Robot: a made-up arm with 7 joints. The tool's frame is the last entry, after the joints.
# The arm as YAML. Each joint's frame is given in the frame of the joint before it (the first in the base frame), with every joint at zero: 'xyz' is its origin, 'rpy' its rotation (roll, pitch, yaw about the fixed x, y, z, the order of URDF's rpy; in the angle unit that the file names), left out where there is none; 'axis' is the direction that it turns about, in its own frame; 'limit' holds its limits. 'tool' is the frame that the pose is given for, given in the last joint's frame.
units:
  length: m
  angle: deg
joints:
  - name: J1
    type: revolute
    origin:
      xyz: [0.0, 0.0, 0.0]
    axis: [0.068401, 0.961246, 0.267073]
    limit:
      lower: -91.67
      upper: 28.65
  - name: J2
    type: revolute
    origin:
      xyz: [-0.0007, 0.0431, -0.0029]
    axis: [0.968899, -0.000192, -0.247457]
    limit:
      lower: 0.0
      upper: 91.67
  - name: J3
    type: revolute
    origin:
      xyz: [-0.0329, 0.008, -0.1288]
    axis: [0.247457, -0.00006, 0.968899]
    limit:
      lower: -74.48
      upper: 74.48
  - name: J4
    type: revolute
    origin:
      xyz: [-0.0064, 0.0, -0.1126]
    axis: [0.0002, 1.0, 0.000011]
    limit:
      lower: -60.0
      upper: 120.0
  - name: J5
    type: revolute
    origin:
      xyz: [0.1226, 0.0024, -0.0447]
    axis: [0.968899, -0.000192, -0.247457]
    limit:
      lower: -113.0
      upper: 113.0
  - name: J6
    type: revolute
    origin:
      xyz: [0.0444, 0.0, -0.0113]
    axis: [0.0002, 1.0, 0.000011]
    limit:
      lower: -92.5
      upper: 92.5
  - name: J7
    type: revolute
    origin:
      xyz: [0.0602, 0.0, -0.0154]
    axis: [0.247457, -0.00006, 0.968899]
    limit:
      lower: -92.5
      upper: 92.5
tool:
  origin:
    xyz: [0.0, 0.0, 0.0]
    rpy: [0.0, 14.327, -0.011]
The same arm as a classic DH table. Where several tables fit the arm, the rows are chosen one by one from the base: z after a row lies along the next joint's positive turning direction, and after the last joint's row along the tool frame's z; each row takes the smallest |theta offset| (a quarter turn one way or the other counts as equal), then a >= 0, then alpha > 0; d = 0 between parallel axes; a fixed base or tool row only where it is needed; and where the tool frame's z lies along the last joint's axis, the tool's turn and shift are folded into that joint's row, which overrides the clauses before.
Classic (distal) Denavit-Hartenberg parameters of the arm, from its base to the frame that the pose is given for. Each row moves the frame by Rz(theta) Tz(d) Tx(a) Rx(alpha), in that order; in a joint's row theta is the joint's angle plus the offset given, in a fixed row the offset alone. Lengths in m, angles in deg.
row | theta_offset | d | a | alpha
base (fixed) | -4.07 | 0 | 0 | -74.51
J1 | -75.12 | 0.0406 | -0.0148 | -90
J2 | 74 | 0 | -0.008 | 90
J3 | 90 | -0.2436 | 0.0217 | -90
J4 | 90 | 0.0024 | 0.013 | 90
J5 | 0 | 0.1757 | 0 | -90
J6 | -90 | 0 | 0.0621 | 90
J7 | 0 | 0 | 0 | 0
Joint limits (deg, base to tool): -91.67..28.65 0..91.67 -74.48..74.48 -60..120 -113..113 -92.5..92.5 -92.5..92.5

